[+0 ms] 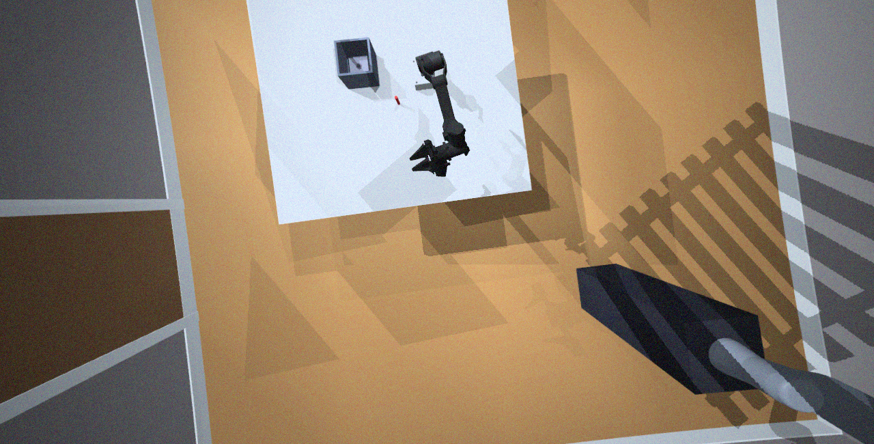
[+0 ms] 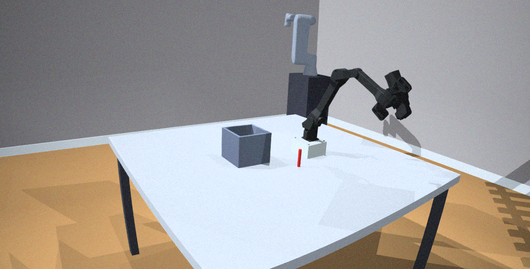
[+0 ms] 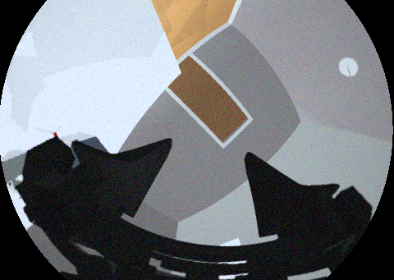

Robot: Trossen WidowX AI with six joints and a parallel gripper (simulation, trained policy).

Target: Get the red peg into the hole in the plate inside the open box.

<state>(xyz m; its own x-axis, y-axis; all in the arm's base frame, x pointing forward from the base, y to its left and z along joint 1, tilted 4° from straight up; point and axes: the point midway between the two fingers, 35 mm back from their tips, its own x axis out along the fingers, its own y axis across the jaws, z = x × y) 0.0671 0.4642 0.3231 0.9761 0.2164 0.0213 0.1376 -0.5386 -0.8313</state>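
My gripper tip is 5 cm short of the red peg, 37 cm to the left of it and 32 cm above it.
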